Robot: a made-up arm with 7 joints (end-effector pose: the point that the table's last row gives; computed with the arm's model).
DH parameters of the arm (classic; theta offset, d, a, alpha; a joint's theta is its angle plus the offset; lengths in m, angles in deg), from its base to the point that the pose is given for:
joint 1: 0 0.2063 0 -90
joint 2: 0 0 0 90
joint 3: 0 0.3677 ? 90
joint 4: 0 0 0.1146 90
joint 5: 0 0.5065 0 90
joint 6: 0 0 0.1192 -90
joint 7: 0 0.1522 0 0
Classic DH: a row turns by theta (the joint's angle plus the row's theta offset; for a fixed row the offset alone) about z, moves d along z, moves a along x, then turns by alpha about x.
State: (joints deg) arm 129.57 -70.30 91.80 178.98 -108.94 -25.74 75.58
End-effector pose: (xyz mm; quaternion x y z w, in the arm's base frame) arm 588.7 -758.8 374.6 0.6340 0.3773 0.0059 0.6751
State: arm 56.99 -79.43 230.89 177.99 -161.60 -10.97 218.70
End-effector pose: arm -431.9 -901.3 345.1 -0.2170 -0.6381 0.7381 0.0305
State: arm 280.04 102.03 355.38 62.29 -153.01 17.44 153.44
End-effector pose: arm -36.2 50.1 -514.3 -0.7575 0.6095 0.2278 0.0532
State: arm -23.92 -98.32 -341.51 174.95 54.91 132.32 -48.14
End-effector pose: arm -708.7 520.3 147.1 0.1537 0.5910 0.4667 0.6398
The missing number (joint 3, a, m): 0.0825
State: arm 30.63 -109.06 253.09 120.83 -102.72 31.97 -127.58
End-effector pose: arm -313.2 -888.4 -215.6 0.8833 0.3641 -0.1087 0.2746
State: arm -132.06 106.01 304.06 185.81 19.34 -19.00 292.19
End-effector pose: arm -516.0 -830.8 119.6 0.6837 -0.0840 -0.2390 0.6844
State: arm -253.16 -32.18 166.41 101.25 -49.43 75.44 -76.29
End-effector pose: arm 4.0 -898.4 295.4 0.8871 0.0568 -0.4575 0.0233
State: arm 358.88 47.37 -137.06 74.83 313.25 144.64 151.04
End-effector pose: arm -147.6 -249.1 712.2 -0.8225 -0.1228 -0.1646 0.5304
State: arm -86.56 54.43 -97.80 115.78 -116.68 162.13 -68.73
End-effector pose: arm -308.7 -485.1 773.7 0.4912 0.5321 0.6246 0.2923
